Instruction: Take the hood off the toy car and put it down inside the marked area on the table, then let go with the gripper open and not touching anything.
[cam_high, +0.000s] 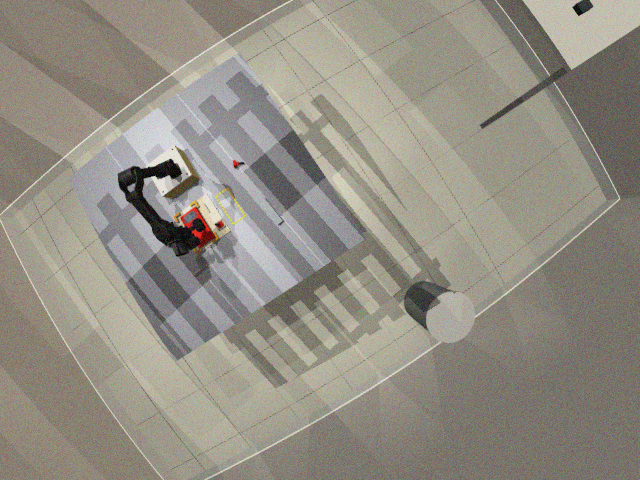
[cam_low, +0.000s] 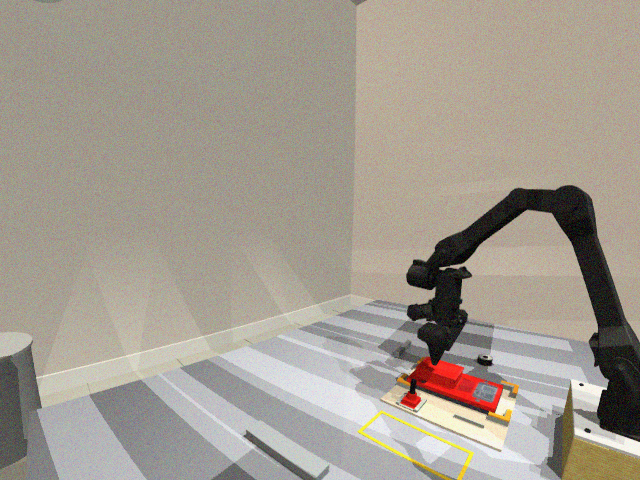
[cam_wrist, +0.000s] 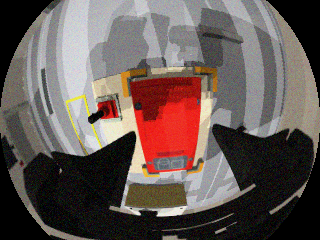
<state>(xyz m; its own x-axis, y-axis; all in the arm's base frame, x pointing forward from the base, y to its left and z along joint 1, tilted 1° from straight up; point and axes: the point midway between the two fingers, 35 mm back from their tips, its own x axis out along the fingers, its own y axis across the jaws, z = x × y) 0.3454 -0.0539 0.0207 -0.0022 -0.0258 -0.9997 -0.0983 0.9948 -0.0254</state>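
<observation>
My gripper tip is now 3 cm above the red hood. Round my gripper tip: grey flat bar: 40 cm to the left, 8 cm ahead, 6 cm below; then black ring: 20 cm to the right, 6 cm below, 5 cm behind.
</observation>
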